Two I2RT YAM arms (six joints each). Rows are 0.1 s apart.
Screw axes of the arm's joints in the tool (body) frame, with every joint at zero. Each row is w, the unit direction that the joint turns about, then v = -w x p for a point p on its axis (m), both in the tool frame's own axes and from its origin. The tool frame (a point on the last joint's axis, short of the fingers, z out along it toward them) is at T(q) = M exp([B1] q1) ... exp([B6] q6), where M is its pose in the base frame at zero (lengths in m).
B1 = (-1, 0, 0, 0, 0.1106, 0)
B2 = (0, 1, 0, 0.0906, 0, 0.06)
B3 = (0, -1, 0, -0.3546, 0, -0.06)
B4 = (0, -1, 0, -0.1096, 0, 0)
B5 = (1, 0, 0, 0, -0.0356, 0)
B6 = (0, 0, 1, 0, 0, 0)
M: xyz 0.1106 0 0.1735 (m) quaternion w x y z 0.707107 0 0.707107 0
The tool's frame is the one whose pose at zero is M.
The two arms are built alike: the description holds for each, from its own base.
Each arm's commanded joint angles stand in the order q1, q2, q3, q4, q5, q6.
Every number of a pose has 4 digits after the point. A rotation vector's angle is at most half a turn.
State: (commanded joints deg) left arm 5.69 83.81 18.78 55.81 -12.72 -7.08; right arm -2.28 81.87 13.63 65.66 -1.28 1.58
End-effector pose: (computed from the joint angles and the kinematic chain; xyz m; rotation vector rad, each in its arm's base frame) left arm 0.2546 0.0332 0.1618 -0.3540 1.6943 0.1743; right arm 0.2385 -0.0087 0.1646 0.0372 1.6154 0.0086
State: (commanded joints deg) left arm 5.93 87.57 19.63 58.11 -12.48 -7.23; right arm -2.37 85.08 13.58 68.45 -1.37 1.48
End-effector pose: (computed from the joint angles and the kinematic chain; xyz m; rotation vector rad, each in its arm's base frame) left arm 0.2614 0.0349 0.1542 -0.3572 1.7044 0.1730; right arm 0.2413 -0.0091 0.1574 0.0362 1.6236 0.0075
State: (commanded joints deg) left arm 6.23 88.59 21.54 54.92 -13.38 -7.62; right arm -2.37 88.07 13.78 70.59 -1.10 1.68
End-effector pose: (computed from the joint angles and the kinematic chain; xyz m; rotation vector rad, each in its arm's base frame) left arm 0.2680 0.0375 0.1524 -0.3805 1.7395 0.1905; right arm 0.2444 -0.0094 0.1507 0.0431 1.6348 0.0065
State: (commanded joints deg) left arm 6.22 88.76 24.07 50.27 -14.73 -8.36; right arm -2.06 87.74 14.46 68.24 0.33 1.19
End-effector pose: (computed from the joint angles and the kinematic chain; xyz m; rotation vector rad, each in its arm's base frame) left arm 0.2757 0.0391 0.1546 -0.4096 1.7722 0.2077; right arm 0.2465 -0.0091 0.1503 0.0514 1.6580 -0.0163
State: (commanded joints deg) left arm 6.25 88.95 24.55 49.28 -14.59 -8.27; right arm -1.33 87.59 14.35 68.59 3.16 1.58
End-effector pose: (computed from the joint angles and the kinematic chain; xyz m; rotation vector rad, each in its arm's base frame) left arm 0.2772 0.0394 0.1541 -0.4075 1.7851 0.2086; right arm 0.2461 -0.0077 0.1511 0.0839 1.6499 -0.0422
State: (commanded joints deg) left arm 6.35 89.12 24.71 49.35 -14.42 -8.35; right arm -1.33 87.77 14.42 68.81 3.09 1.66
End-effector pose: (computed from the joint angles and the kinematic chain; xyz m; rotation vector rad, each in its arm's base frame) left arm 0.2779 0.0398 0.1542 -0.4082 1.7839 0.2060; right arm 0.2465 -0.0076 0.1511 0.0841 1.6479 -0.0401
